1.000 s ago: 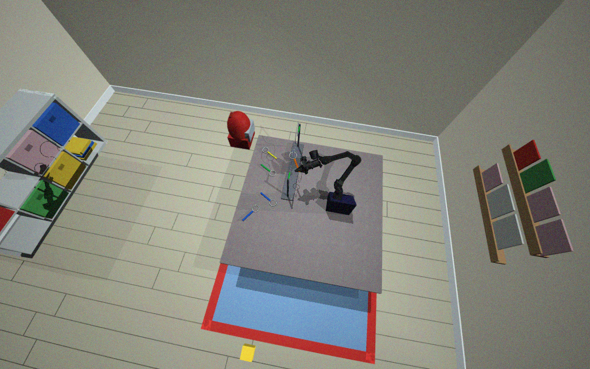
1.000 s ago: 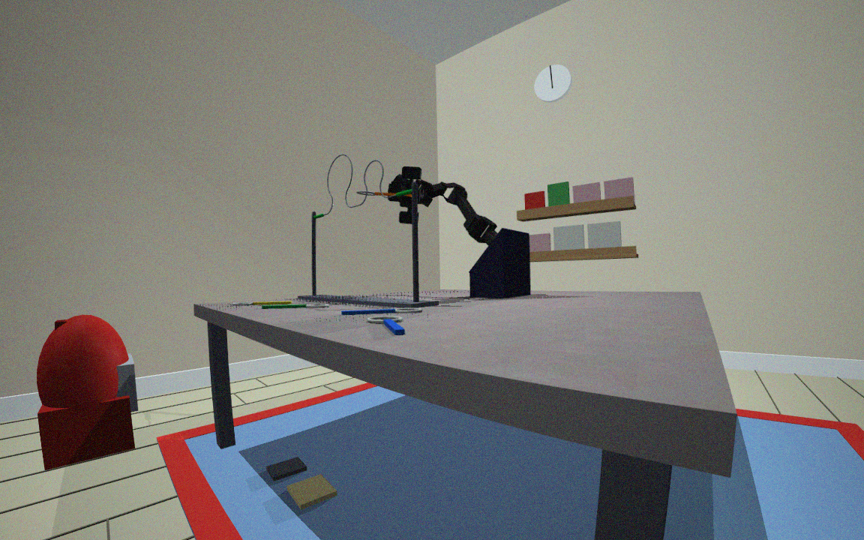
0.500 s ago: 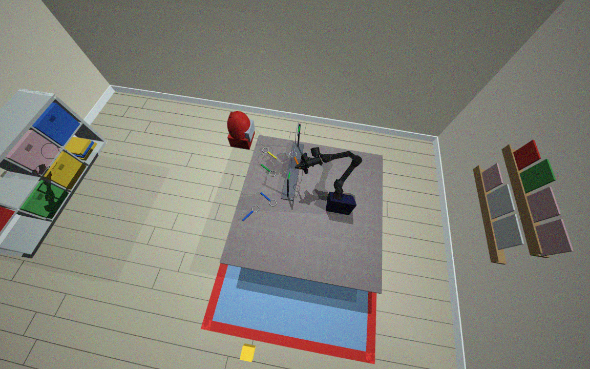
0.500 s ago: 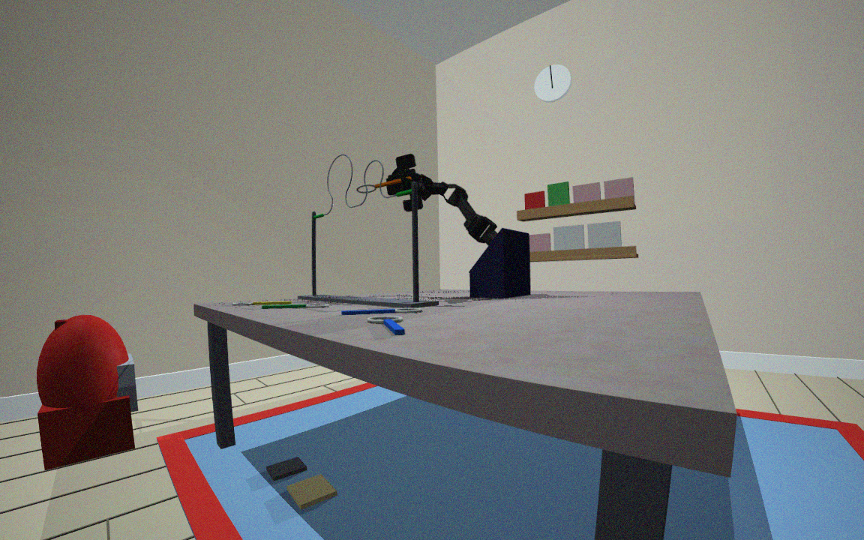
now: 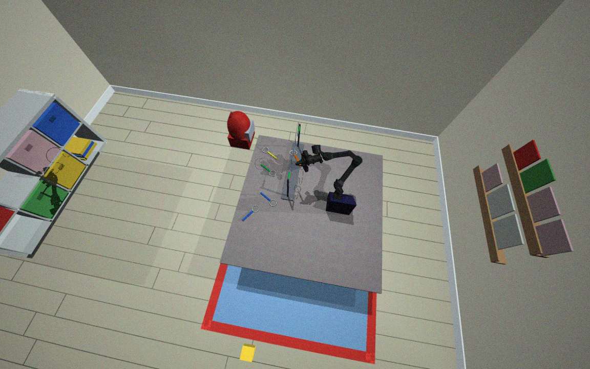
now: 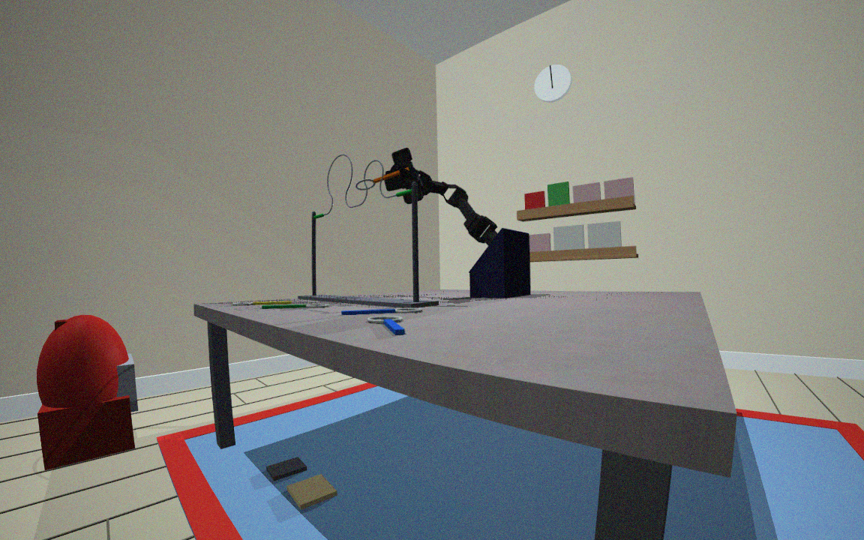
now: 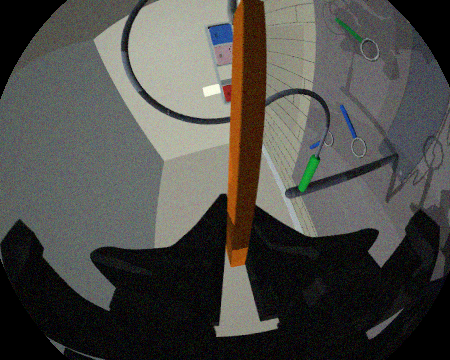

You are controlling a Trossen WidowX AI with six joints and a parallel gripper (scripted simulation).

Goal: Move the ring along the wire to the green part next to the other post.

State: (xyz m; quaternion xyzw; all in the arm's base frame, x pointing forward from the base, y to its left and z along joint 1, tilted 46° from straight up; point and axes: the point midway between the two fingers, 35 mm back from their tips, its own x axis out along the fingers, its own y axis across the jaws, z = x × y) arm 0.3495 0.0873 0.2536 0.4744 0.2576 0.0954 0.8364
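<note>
The ring with orange handle lies 90 mm to the right of my gripper tip, 20 mm below it and 20 mm ahead of it.
</note>
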